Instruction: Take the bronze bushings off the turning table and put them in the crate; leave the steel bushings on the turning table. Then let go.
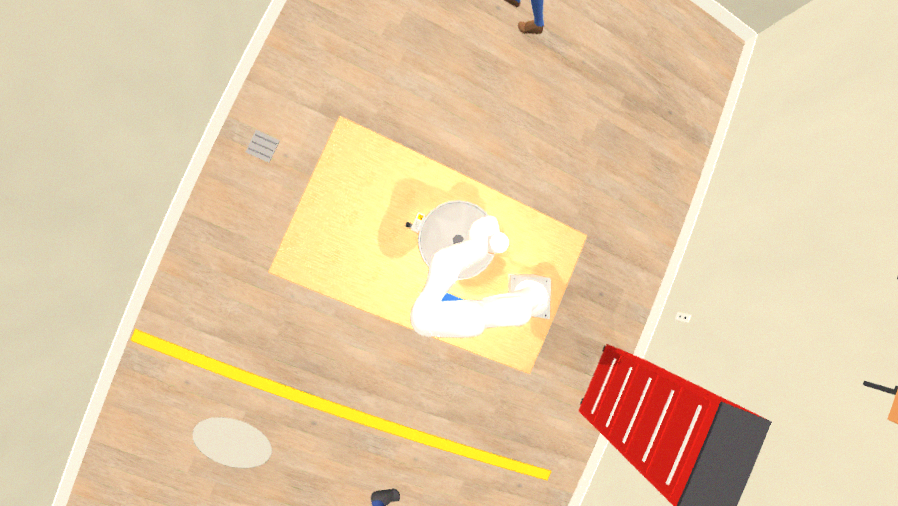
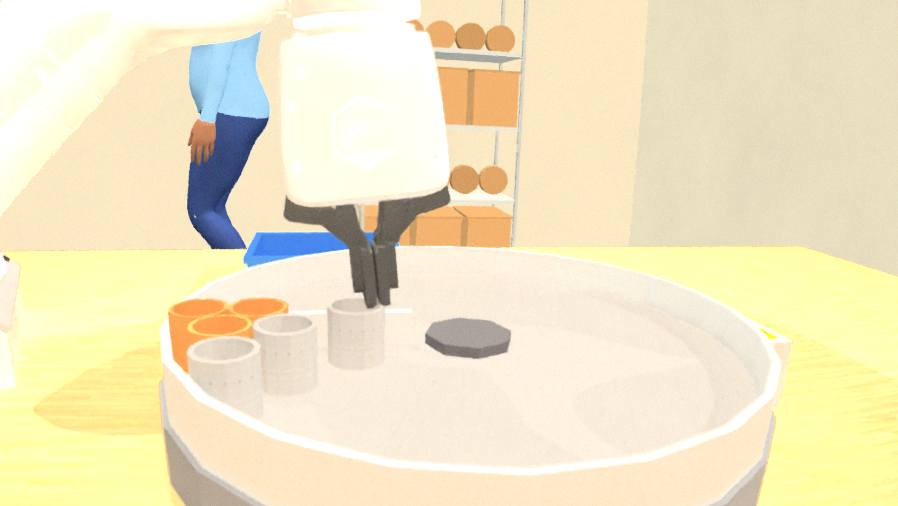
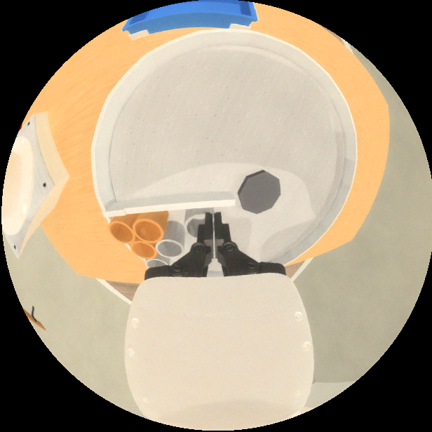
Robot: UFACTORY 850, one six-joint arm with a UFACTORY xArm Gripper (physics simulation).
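The turning table (image 1: 439, 233) (image 2: 565, 402) (image 3: 220, 110) is a round, light tray with a raised rim. Three orange bronze bushings, such as one bronze bushing (image 2: 179, 326) (image 3: 149, 231), stand close together near its rim. Several grey steel bushings stand beside them, one steel bushing (image 2: 219, 377) near the rim, another steel bushing (image 2: 285, 358) (image 3: 170, 247) by the bronze ones, and a third steel bushing (image 2: 351, 339) (image 3: 193, 225) nearest the fingers. My gripper (image 2: 377, 304) (image 3: 213, 222) is shut and empty, its tips at the top of that third bushing. The blue crate (image 1: 449, 297) (image 2: 295, 246) (image 3: 195, 19) stands beyond the turning table.
A thin white guide bar (image 2: 399, 311) (image 3: 180, 201) runs from the rim across the turning table beside the bushings. A dark hub (image 1: 458, 239) (image 2: 468, 336) (image 3: 259, 191) sits at its middle. The arm's base plate (image 1: 545, 308) (image 3: 42, 172) is on the table (image 1: 326, 207). A person (image 2: 226, 138) stands behind.
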